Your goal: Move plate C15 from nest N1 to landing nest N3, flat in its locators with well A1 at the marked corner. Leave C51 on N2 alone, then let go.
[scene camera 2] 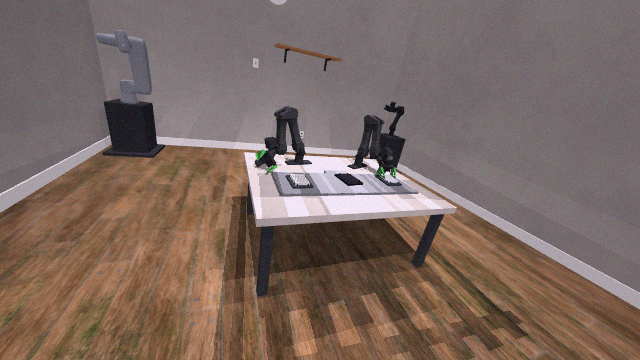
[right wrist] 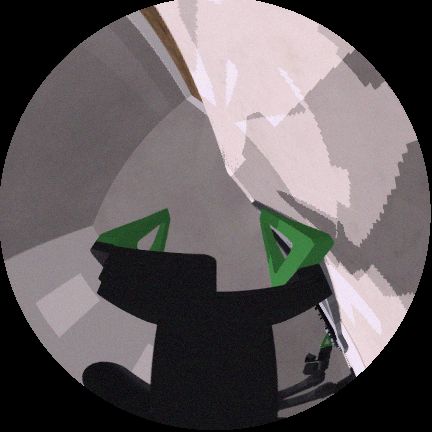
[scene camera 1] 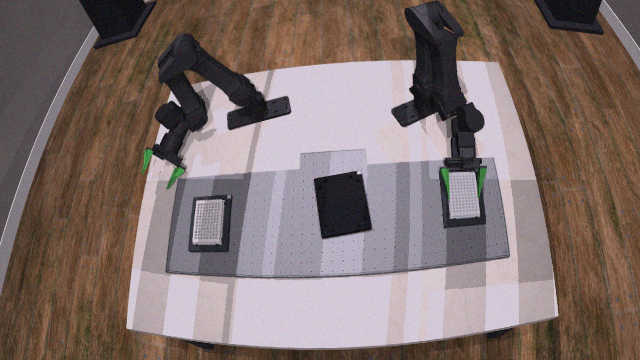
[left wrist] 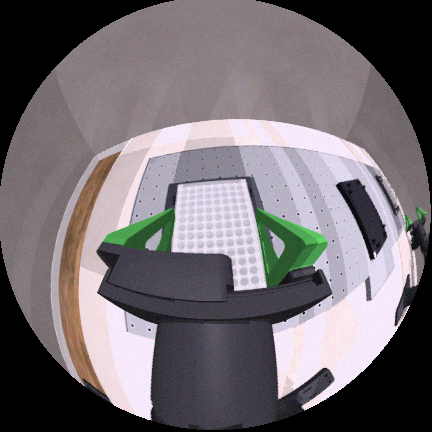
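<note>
A white well plate (scene camera 1: pixel 465 210) (left wrist: pixel 215 200) lies flat in the dark nest (scene camera 1: pixel 465 223) at the right of scene camera 1. My left gripper (scene camera 1: pixel 464 197) (left wrist: pixel 214 213) is shut on its two long sides, low over the nest. A second white plate (scene camera 1: pixel 208 222) (scene camera 2: pixel 300 179) sits in the left nest (scene camera 1: pixel 227 237). The middle black nest (scene camera 1: pixel 343 205) (scene camera 2: pixel 348 179) (left wrist: pixel 363 217) holds no plate, sits slightly turned and has a pale mark at its upper right corner. Plate and nest labels are not readable. My right gripper (scene camera 1: pixel 156 180) (right wrist: pixel 214 213) is open and empty, off the perforated board's upper left corner.
The nests stand on a grey perforated board (scene camera 1: pixel 280 250) (left wrist: pixel 150 180) on a pale table (scene camera 1: pixel 310 310) (scene camera 2: pixel 350 205). Both arm bases stand on the table behind the board. The right arm is folded at the table's left edge in scene camera 1.
</note>
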